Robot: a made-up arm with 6 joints. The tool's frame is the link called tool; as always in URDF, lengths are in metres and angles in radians. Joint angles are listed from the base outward. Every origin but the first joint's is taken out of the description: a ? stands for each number. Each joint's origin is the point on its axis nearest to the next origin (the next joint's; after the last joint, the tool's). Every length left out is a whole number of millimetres.
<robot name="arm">
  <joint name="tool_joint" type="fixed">
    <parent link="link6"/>
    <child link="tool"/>
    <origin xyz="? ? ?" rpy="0 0 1.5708"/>
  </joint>
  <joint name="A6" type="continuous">
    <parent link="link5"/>
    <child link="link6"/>
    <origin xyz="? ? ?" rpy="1.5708 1.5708 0"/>
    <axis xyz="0 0 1"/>
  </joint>
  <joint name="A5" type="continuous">
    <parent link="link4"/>
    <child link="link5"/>
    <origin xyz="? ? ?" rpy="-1.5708 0 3.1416"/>
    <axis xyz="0 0 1"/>
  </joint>
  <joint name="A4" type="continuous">
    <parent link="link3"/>
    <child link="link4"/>
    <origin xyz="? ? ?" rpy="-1.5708 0 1.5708"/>
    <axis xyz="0 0 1"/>
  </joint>
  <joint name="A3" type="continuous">
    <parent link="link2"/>
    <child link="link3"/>
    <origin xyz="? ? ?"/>
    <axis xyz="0 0 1"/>
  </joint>
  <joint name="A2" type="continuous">
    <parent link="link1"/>
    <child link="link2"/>
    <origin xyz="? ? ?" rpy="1.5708 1.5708 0"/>
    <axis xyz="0 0 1"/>
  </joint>
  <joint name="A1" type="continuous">
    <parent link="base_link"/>
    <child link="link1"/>
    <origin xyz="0 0 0.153" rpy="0 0 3.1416"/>
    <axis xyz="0 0 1"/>
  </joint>
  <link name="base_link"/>
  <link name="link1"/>
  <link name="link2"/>
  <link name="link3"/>
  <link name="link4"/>
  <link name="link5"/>
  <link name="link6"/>
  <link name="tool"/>
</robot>
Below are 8 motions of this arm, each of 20 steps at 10 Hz.
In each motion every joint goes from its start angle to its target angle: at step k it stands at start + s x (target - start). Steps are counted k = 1, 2, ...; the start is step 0. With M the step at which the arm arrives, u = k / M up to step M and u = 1 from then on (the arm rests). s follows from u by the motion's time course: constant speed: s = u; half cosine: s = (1 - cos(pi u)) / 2; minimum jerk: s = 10 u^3 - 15 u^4 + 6 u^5.
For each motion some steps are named. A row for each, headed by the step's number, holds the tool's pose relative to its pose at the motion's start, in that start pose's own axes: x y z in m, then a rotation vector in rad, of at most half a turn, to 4 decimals.
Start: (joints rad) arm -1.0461 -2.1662 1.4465 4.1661 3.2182 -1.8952
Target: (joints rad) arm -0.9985 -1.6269 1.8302 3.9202 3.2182 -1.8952
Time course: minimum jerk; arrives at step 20
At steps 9, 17, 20:
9: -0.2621 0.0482 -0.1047 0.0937 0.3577 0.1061
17: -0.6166 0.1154 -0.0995 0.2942 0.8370 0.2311
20: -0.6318 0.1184 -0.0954 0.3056 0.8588 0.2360

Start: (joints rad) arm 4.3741 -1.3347 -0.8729 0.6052 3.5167 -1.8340
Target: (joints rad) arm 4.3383 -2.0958 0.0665 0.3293 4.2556 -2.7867
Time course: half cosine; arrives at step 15
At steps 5, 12, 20:
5: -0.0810 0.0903 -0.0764 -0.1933 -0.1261 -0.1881
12: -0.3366 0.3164 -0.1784 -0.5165 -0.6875 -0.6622
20: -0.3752 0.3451 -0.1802 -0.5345 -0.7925 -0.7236

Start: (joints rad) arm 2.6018 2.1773 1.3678 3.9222 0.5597 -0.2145
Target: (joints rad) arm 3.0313 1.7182 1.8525 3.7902 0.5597 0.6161
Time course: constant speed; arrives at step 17
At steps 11, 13, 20:
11: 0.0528 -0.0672 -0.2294 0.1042 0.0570 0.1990
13: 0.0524 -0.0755 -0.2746 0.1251 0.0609 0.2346
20: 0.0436 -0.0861 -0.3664 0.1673 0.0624 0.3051

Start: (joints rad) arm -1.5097 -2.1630 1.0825 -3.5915 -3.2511 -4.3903
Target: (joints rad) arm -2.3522 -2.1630 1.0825 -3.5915 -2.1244 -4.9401
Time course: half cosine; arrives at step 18
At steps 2, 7, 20:
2: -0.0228 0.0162 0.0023 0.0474 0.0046 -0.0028
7: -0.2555 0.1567 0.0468 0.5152 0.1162 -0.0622
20: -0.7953 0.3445 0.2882 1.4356 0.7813 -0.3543

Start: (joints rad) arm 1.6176 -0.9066 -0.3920 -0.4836 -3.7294 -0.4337
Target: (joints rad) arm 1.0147 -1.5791 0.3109 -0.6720 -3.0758 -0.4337
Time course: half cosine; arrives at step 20
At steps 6, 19, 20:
6: 0.0793 0.1365 -0.1042 0.0830 0.1292 0.0094
19: 0.5026 0.7542 -0.2355 0.3789 0.5492 0.2101
20: 0.5065 0.7590 -0.2346 0.3810 0.5518 0.2126

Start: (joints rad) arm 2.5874 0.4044 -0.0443 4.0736 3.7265 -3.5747
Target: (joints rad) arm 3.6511 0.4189 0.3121 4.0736 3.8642 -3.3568
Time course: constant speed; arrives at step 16
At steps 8, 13, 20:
8: -0.2518 0.1014 0.1977 -0.3458 0.1065 -0.2779
13: -0.3696 0.2670 0.3265 -0.5359 0.2316 -0.4476
20: -0.4104 0.3984 0.3974 -0.6343 0.3261 -0.5496

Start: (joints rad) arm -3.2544 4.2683 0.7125 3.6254 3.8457 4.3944
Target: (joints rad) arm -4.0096 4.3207 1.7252 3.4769 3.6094 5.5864
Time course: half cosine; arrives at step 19
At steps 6, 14, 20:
6: 0.0521 0.1654 0.1967 0.3517 -0.0246 0.3231
14: 0.1103 0.2860 0.8065 1.1775 -0.6504 1.2530
20: 0.1005 0.2430 0.9472 1.3327 -0.9415 1.4828

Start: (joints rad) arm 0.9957 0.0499 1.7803 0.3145 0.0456 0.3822
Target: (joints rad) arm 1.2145 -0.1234 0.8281 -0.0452 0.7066 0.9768
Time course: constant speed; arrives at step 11
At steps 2, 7, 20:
2: -0.0914 0.1258 -0.0462 -0.1061 -0.0229 0.0271
7: -0.2964 0.3881 -0.2927 -0.3208 -0.0991 0.1100
20: -0.4231 0.4978 -0.5921 -0.4589 -0.1852 0.2288

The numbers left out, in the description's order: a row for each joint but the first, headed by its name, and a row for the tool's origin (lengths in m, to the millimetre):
tool: 0 0 0
A6: 0 -0.118 0
A5: 0 0 0
A4: -0.729 0 0
A3: -0.744 0 0
A2: 0 -0.029 0

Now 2 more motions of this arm.
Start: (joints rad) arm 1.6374 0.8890 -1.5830 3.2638 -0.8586 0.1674
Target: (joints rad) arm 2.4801 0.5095 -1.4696 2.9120 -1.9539 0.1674
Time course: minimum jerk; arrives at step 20
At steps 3, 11, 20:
3: 0.0065 -0.0038 0.0011 -0.0060 -0.0197 0.0154
11: 0.1585 -0.0081 -0.0140 -0.0699 -0.4769 0.3802
20: 0.2453 0.0764 -0.0641 -0.0103 -0.8498 0.6760

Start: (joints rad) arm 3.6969 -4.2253 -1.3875 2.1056 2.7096 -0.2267
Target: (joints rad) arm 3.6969 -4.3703 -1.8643 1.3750 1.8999 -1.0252
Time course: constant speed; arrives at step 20
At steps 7, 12, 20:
7: -0.1263 0.0792 0.0096 0.3565 -0.0717 -0.1711
12: -0.2062 0.1354 0.0235 0.6567 -0.0702 -0.3462
20: -0.3158 0.2337 0.0553 1.1822 0.0452 -0.6976

